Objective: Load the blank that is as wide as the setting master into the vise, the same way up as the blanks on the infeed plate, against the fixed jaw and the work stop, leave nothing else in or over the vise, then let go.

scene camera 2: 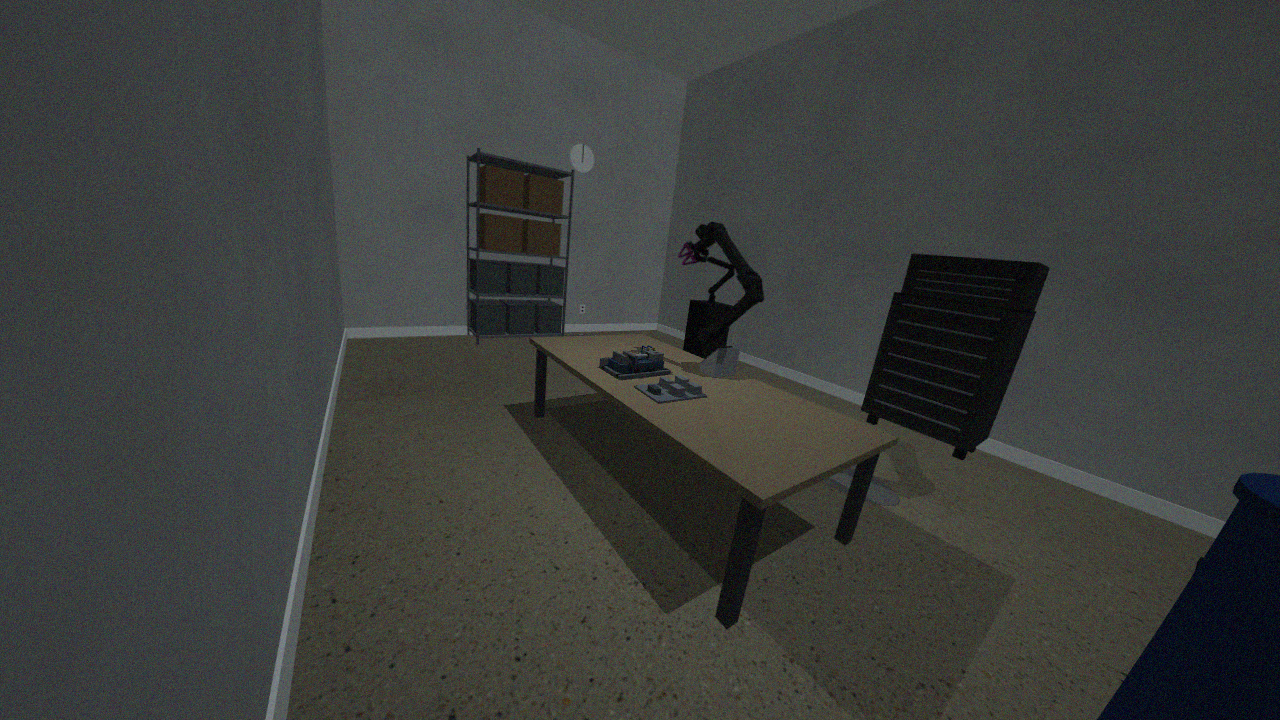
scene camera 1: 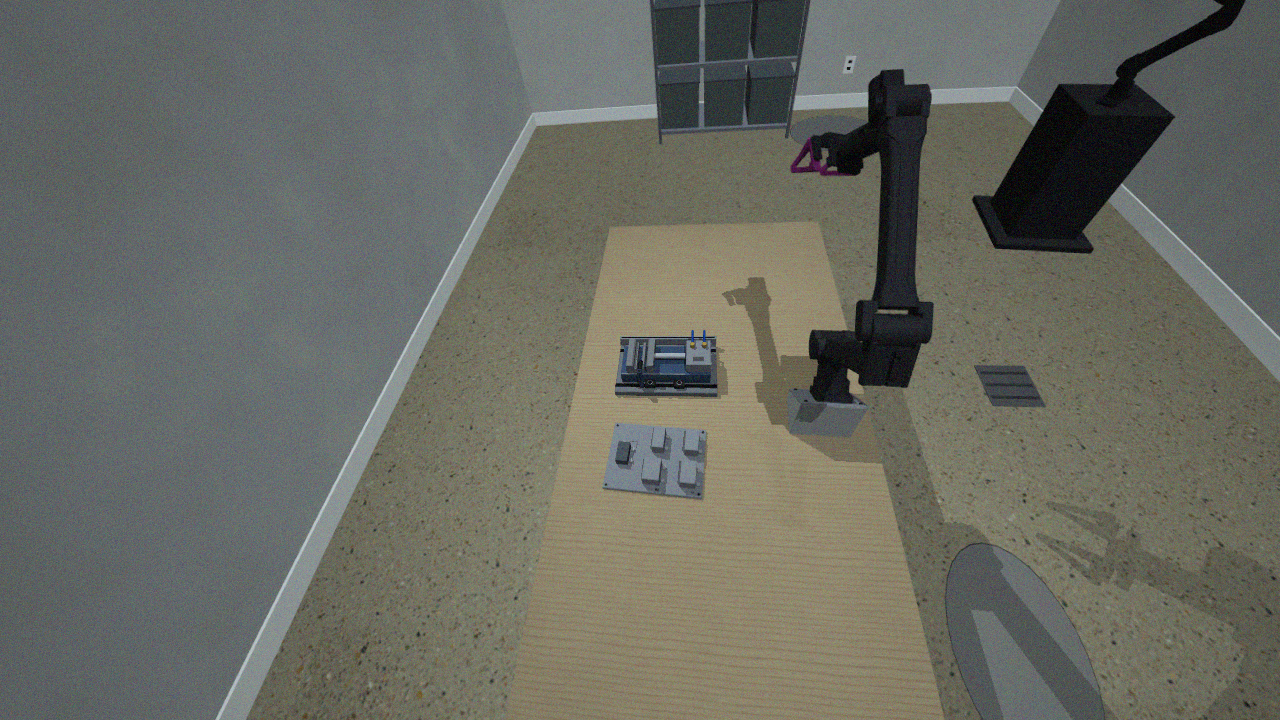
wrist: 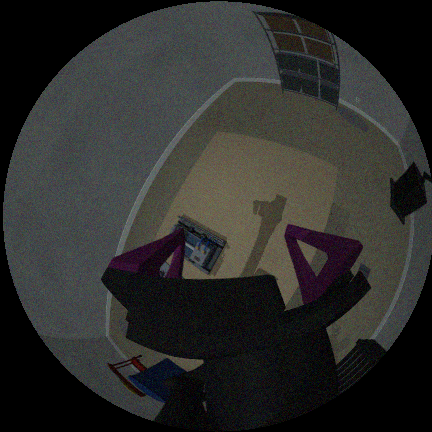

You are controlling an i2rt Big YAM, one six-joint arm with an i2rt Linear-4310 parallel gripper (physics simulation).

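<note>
My gripper (scene camera 1: 816, 166) (scene camera 2: 687, 254) (wrist: 237, 232) has purple fingers, wide open and empty, high above the table's far end and well away from the vise. The blue-and-grey vise (scene camera 1: 666, 377) (scene camera 2: 635, 362) (wrist: 202, 247) stands on the table, with upright grey jaws at its left and a grey block with blue pins at its right in scene view 1. I cannot tell what is between its jaws. The infeed plate (scene camera 1: 673, 454) (scene camera 2: 660, 397) lies nearer the scene cameras, bearing several light grey blanks (scene camera 1: 651, 470) and one smaller dark block (scene camera 1: 622, 452). Their exact widths are too small to judge.
The arm's grey base (scene camera 1: 825, 417) (scene camera 2: 720, 361) stands at the right side of the wooden table (scene camera 1: 733, 591) (scene camera 2: 760, 447) (wrist: 240, 165). A shelf unit (scene camera 1: 726, 64) stands by the far wall. A black pedestal (scene camera 1: 1069, 161) stands to the right, off the table.
</note>
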